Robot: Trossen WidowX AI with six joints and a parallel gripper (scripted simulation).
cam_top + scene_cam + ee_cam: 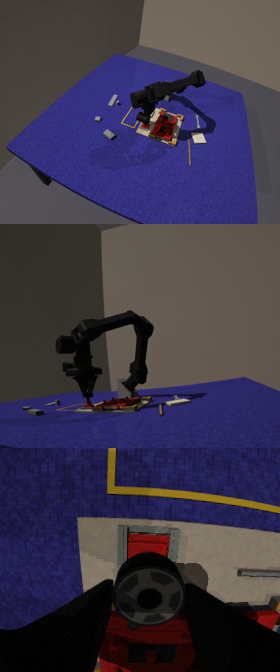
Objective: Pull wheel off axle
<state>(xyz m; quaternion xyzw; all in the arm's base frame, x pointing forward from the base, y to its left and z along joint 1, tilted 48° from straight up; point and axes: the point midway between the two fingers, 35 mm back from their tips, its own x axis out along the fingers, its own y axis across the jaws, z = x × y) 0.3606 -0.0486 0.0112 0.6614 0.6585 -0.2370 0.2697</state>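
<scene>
Right now my gripper tip is 20 mm above the black axle. Round my gripper tip: wooden stick (290 mm to the left, 60 mm below, 50 mm ahead); then dark grey wheel (right at my gripper tip); then white card (320 mm to the left, 80 mm behind, 50 mm below).
</scene>
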